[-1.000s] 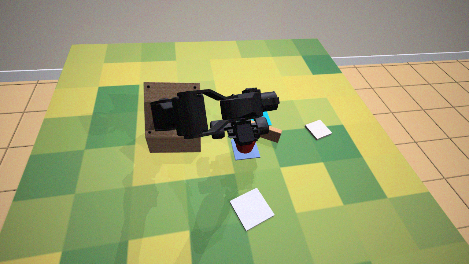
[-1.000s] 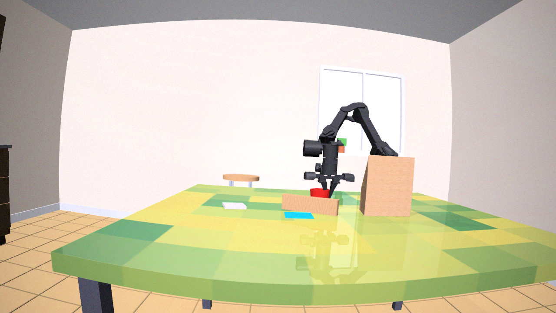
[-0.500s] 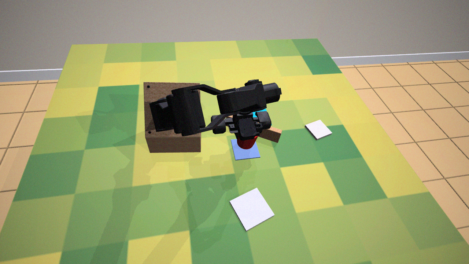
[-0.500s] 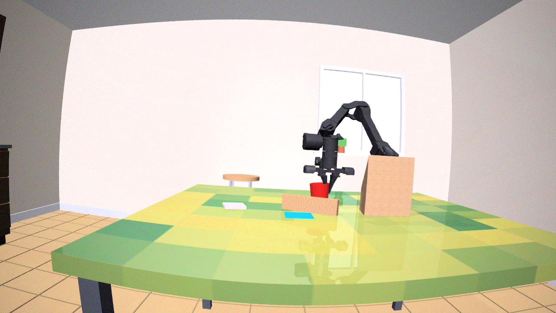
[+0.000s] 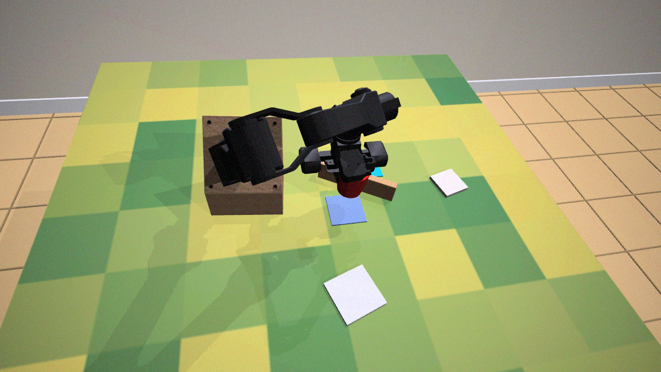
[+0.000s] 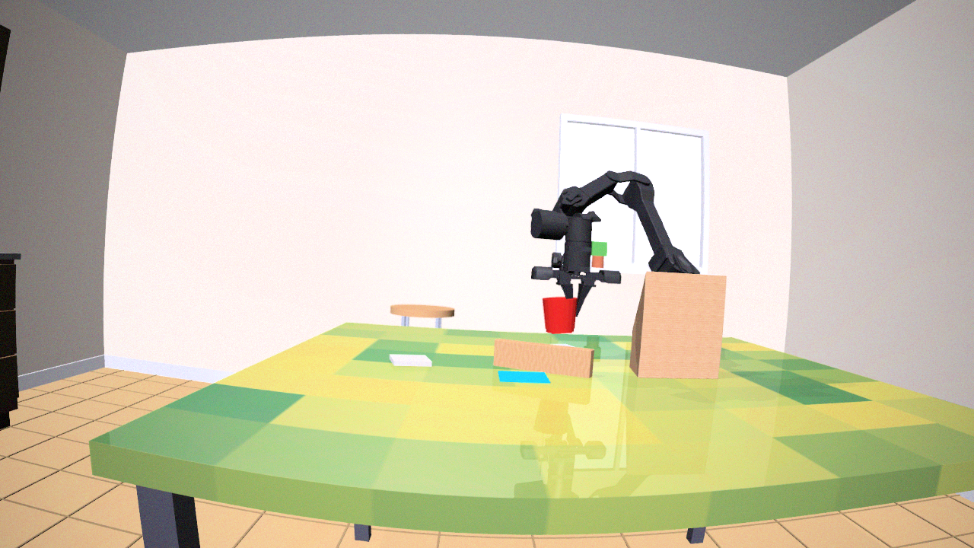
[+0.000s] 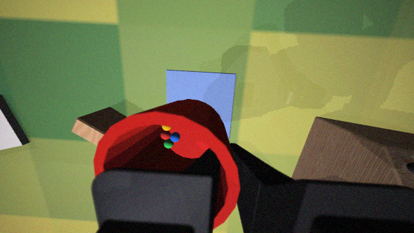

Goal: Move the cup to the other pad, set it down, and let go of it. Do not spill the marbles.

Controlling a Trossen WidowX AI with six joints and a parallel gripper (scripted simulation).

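Now: gripper tip 110 mm short of the cyan pad, 140 mm to the right of it and 120 mm above it. The rest, counted from my gripper tip: red cup: 30 mm ahead; wooden bar: 70 mm ahead, 70 mm to the left, 90 mm below; pale blue pad: 30 mm ahead, 10 mm to the right, 120 mm below.
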